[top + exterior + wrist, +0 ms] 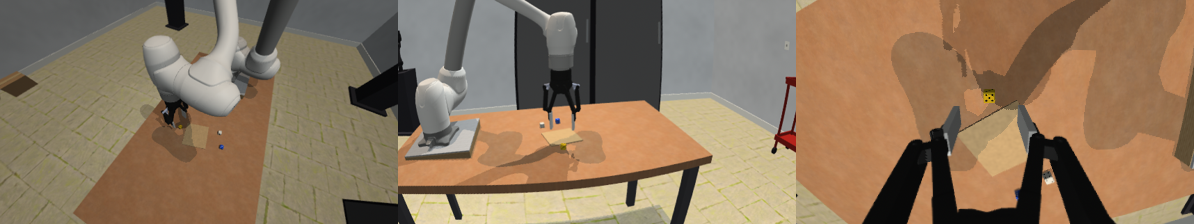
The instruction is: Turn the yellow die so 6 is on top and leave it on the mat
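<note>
Now: hand 10 cm above the yellow die. The rest, counted from my hand: tan mat 11 cm to the left, 11 cm below, 1 cm behind; then blue die 27 cm to the left, 10 cm below, 2 cm behind; then white die 23 cm to the left, 10 cm below, 10 cm behind.
</note>
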